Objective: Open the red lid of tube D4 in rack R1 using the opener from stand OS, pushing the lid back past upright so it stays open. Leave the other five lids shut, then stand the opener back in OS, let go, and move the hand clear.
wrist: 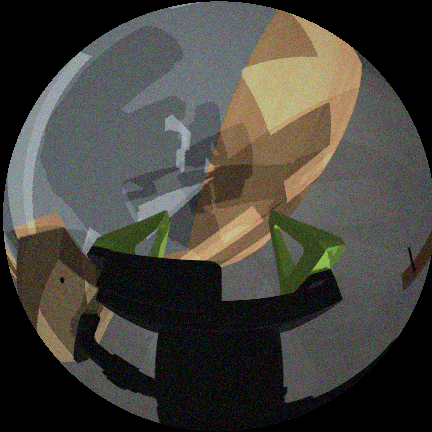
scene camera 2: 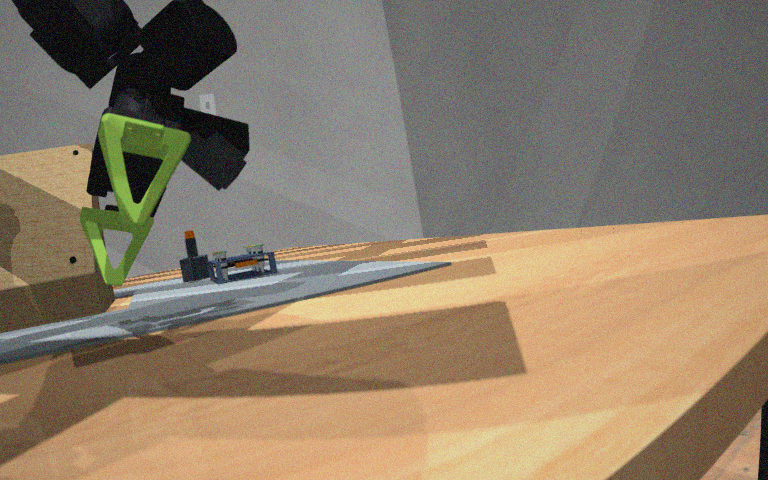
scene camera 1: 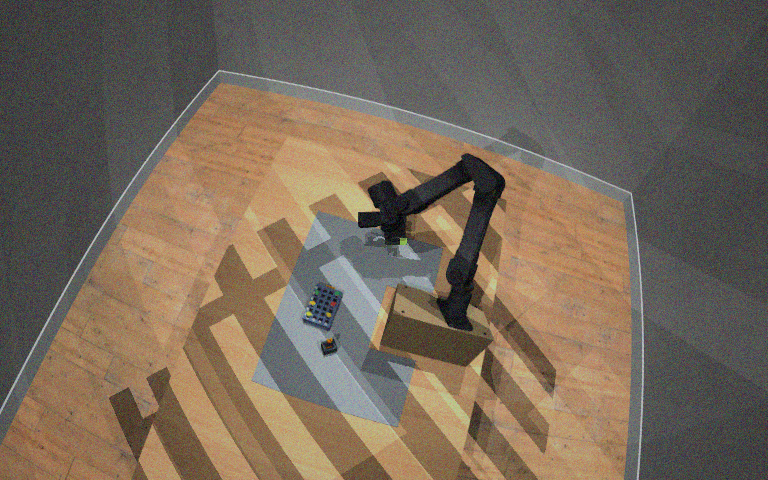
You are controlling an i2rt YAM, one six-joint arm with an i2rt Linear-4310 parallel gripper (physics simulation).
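Frame: origin at the arm's base, x ahead, y left, z up, level; metres.
Where they show: gripper, fingertip midpoint: (wrist: 218,215) (scene camera 2: 122,258); arm's base at its link origin: (scene camera 1: 453,315).
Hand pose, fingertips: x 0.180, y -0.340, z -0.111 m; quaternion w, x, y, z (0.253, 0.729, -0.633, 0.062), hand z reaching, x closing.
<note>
Things, the pixels of their top centre, and the offset from my fingertips. Level surfaces: height alone.
- blue rack R1 at its top centre: (scene camera 2: 236,248) (scene camera 1: 323,302) dx +0.187, dy +0.318, dz -0.013 m
- red lid at its top centre: (scene camera 1: 333,303) dx +0.157, dy +0.316, dz -0.013 m
- opener at its top centre: (scene camera 2: 188,231) (scene camera 1: 329,339) dx +0.144, dy +0.449, dz +0.030 m
- grey-blue mat at its surface level: dz -0.055 m
- wooden table at its surface level: dz -0.058 m
The blue rack R1 (scene camera 1: 317,324) (scene camera 2: 272,262) stands on the mat and holds several tubes with yellow and green lids and a red lid (scene camera 1: 333,303). The lids look shut, but labels and hinges are too small to read. The opener (scene camera 1: 329,341) (scene camera 2: 190,245), dark with an orange top, stands upright in the black stand OS (scene camera 1: 328,350) (scene camera 2: 194,270) beside the rack. My gripper (scene camera 1: 395,243) (scene camera 2: 124,251) (wrist: 218,215) is open with green fingers wide apart and empty. It hangs above the mat's far edge, well away from rack and stand. Those do not show in the wrist view.
The grey-blue mat (scene camera 1: 351,387) (scene camera 2: 362,272) (wrist: 210,50) lies on the wooden table (scene camera 1: 192,186) (scene camera 2: 538,407). A wooden block (scene camera 1: 430,342) (scene camera 2: 45,226) (wrist: 37,260) bears the arm's base, beside the mat. Striped shadows cross the table and mat.
</note>
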